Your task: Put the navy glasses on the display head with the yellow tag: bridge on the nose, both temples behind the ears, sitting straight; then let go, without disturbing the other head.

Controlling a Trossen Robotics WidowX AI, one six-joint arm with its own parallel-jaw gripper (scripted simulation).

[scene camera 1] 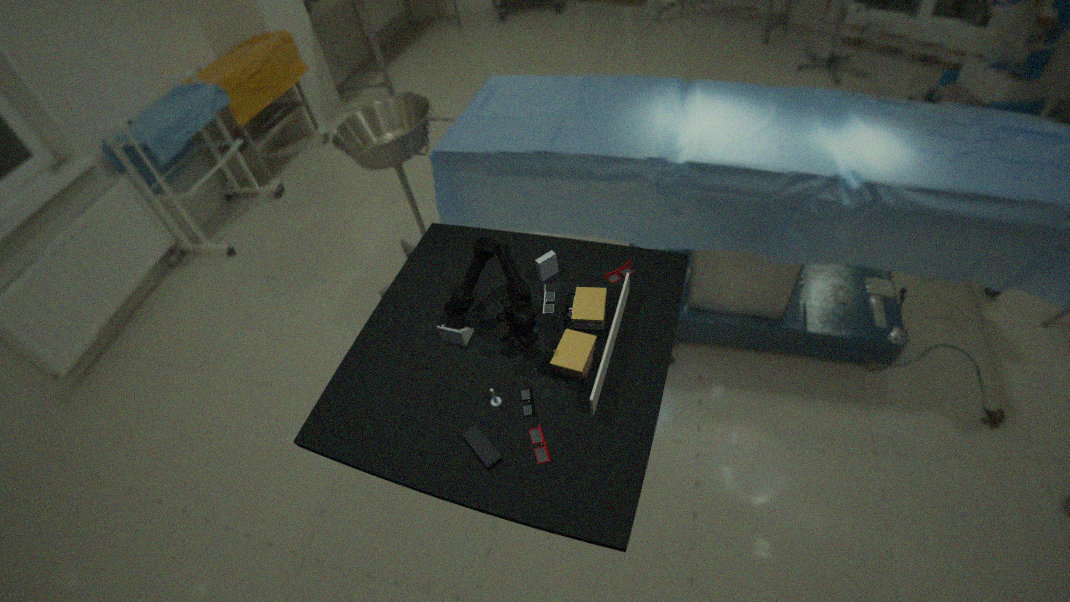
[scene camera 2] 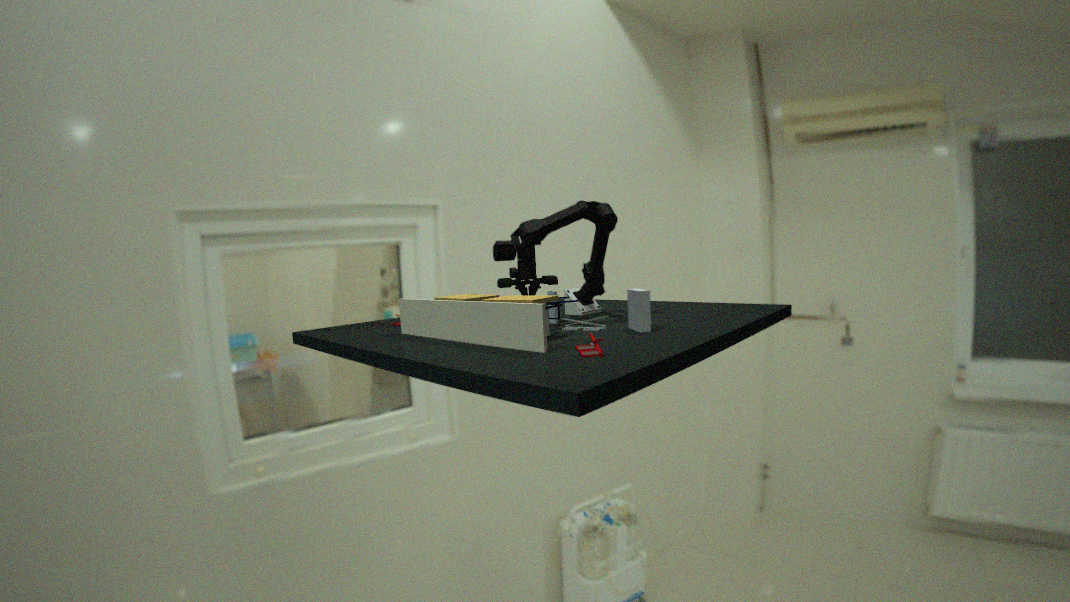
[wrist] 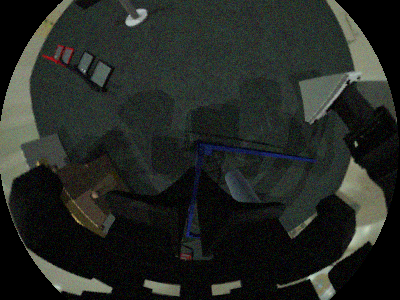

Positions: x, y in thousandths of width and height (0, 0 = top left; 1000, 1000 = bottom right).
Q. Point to a white block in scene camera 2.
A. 597, 498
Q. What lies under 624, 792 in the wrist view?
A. The gripper.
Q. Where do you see a head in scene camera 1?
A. At 551, 504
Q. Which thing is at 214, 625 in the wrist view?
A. A head.
